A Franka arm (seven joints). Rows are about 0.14 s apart.
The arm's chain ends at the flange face. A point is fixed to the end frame.
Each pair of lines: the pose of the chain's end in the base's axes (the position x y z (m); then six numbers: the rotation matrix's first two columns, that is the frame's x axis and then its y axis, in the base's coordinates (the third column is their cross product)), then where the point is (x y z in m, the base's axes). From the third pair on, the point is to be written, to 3 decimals.
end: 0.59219 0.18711 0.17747 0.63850 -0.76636 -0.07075 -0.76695 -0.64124 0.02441
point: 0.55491 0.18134 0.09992
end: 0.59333 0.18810 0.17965 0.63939 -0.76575 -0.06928 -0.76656 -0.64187 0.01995
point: 0.55639 0.18244 0.10193
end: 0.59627 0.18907 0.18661 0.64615 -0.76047 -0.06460 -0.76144 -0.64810 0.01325
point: 0.560 0.183 0.109
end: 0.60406 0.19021 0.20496 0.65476 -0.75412 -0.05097 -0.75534 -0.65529 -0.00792
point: 0.570 0.184 0.126
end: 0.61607 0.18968 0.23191 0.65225 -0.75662 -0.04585 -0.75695 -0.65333 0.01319
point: 0.581 0.182 0.154
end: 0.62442 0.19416 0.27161 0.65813 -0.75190 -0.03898 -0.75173 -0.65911 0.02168
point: 0.589 0.186 0.193
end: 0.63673 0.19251 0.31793 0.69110 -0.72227 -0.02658 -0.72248 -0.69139 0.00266
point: 0.604 0.183 0.239
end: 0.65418 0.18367 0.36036 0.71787 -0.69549 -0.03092 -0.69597 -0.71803 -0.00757
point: 0.622 0.174 0.281
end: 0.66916 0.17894 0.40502 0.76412 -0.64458 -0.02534 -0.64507 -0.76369 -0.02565
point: 0.639 0.168 0.325
